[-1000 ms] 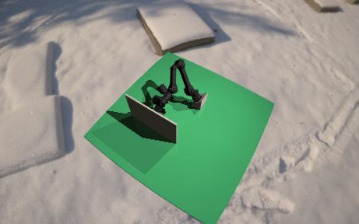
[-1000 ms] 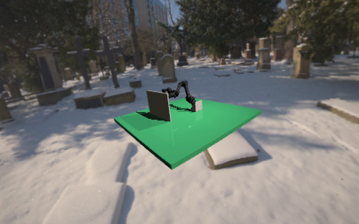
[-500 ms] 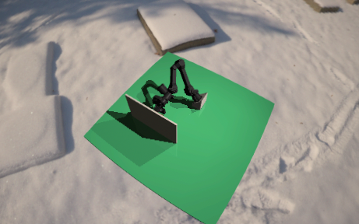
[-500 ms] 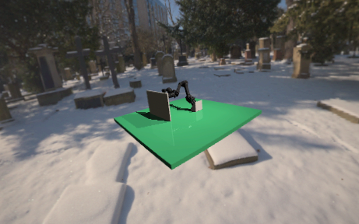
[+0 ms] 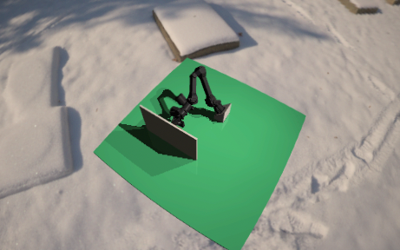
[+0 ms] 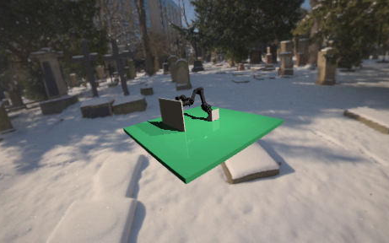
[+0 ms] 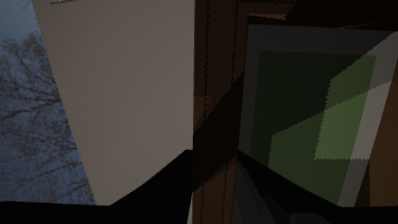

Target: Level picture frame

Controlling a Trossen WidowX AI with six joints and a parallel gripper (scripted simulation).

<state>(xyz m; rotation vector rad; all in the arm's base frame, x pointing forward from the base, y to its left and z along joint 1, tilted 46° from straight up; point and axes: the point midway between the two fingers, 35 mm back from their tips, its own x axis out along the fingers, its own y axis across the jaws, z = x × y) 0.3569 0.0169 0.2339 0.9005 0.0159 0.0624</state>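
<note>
My gripper tip is now 1 cm to the right of the picture frame and 5 cm above it. Round my gripper tip: wall panel: 2 cm ahead, 1 cm to the right, 7 cm below.
</note>
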